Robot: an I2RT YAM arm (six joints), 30 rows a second.
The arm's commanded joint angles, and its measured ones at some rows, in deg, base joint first. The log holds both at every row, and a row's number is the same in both.
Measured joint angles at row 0:
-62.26, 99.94, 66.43, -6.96, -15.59, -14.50
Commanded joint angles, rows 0 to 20:
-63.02, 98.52, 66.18, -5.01, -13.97, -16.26
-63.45, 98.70, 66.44, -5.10, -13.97, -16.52
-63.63, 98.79, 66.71, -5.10, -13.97, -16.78
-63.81, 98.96, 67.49, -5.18, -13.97, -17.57
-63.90, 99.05, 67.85, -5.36, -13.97, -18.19
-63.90, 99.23, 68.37, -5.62, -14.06, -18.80
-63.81, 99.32, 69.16, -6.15, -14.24, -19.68
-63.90, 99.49, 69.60, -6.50, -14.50, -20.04
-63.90, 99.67, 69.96, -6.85, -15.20, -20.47
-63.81, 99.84, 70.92, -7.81, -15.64, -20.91
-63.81, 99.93, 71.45, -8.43, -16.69, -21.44
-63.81, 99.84, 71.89, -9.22, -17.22, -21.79
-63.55, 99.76, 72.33, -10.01, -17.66, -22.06
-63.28, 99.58, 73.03, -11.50, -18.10, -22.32
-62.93, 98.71, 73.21, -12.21, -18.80, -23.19
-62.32, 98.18, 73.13, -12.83, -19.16, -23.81
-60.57, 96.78, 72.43, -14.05, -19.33, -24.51
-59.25, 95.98, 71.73, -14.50, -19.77, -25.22
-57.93, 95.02, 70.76, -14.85, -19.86, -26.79
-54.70, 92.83, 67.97, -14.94, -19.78, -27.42
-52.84, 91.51, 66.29, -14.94, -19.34, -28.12
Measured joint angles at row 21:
-59.61, 97.60, 70.78, -11.68, -16.67, -23.73
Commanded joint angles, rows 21 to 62:
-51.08, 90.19, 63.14, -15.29, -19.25, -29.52
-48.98, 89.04, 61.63, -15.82, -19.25, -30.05
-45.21, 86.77, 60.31, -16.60, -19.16, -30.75
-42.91, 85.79, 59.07, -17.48, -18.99, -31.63
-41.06, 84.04, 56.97, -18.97, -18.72, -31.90
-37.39, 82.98, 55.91, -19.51, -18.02, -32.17
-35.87, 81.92, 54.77, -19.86, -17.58, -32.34
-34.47, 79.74, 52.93, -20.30, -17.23, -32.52
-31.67, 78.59, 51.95, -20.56, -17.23, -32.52
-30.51, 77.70, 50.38, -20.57, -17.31, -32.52
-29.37, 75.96, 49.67, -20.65, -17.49, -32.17
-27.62, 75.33, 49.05, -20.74, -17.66, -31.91
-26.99, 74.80, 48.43, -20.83, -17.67, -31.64
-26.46, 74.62, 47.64, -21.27, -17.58, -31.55
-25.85, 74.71, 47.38, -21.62, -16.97, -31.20
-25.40, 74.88, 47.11, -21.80, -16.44, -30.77
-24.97, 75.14, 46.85, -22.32, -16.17, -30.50
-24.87, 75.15, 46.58, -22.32, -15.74, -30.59
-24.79, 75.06, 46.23, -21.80, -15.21, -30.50
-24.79, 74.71, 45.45, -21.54, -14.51, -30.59
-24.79, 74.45, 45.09, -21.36, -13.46, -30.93
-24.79, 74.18, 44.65, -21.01, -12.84, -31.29
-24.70, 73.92, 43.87, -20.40, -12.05, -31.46
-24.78, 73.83, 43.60, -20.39, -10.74, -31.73
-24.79, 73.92, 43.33, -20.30, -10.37, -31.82
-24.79, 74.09, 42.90, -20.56, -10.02, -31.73
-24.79, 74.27, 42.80, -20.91, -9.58, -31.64
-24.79, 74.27, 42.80, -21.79, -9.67, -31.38
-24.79, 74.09, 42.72, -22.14, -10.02, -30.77
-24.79, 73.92, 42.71, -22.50, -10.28, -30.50
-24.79, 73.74, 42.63, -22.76, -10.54, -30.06
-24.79, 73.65, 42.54, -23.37, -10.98, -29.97
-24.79, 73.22, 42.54, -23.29, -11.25, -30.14
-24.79, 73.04, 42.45, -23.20, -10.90, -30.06
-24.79, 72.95, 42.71, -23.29, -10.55, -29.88
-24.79, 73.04, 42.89, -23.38, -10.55, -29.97
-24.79, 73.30, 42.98, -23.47, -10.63, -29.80
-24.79, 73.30, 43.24, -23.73, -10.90, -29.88
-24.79, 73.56, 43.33, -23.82, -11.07, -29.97
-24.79, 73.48, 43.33, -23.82, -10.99, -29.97
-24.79, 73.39, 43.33, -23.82, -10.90, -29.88
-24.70, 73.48, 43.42, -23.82, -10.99, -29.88
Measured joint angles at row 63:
-25.08, 74.46, 43.03, -22.94, -11.44, -30.44
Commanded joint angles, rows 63 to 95:
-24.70, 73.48, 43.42, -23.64, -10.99, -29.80
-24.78, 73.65, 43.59, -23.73, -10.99, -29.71
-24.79, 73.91, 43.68, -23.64, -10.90, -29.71
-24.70, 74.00, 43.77, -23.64, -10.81, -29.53
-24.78, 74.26, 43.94, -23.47, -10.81, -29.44
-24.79, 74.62, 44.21, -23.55, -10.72, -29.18
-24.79, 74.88, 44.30, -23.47, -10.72, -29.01
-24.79, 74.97, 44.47, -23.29, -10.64, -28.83
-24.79, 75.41, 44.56, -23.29, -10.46, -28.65
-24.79, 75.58, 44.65, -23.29, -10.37, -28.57
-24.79, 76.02, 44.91, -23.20, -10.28, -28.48
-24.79, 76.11, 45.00, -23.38, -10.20, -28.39
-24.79, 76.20, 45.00, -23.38, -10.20, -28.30
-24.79, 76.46, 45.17, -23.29, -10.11, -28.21
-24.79, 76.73, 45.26, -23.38, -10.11, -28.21
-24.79, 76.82, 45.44, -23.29, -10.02, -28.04
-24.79, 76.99, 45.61, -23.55, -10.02, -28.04
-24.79, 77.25, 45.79, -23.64, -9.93, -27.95
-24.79, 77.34, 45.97, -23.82, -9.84, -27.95
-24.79, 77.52, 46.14, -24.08, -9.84, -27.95
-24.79, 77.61, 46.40, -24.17, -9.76, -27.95
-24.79, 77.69, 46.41, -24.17, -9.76, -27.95
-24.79, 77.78, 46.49, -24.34, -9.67, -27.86
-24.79, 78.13, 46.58, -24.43, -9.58, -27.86
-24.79, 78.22, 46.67, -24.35, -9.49, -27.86
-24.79, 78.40, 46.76, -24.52, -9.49, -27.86
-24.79, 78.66, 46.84, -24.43, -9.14, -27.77
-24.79, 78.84, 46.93, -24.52, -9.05, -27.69
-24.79, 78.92, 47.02, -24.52, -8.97, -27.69
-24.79, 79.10, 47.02, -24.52, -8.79, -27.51
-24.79, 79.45, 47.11, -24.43, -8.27, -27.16
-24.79, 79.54, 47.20, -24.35, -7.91, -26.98
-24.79, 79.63, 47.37, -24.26, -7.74, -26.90
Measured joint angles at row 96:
-25.08, 78.83, 45.54, -23.51, -9.61, -28.05
